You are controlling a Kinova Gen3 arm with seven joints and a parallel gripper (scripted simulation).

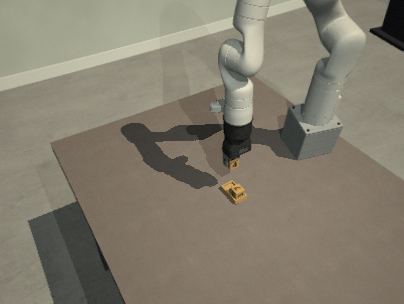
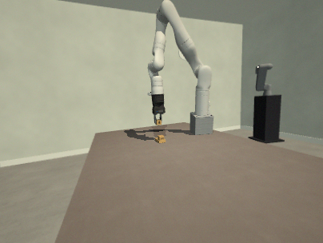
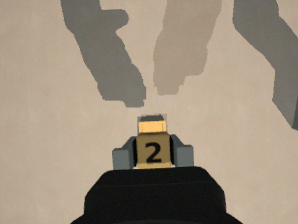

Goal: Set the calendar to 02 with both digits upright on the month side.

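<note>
Now: hand 130 mm above the tray and 20 mm to the right of it. Round my hand: orange cube (10 mm below).
</note>
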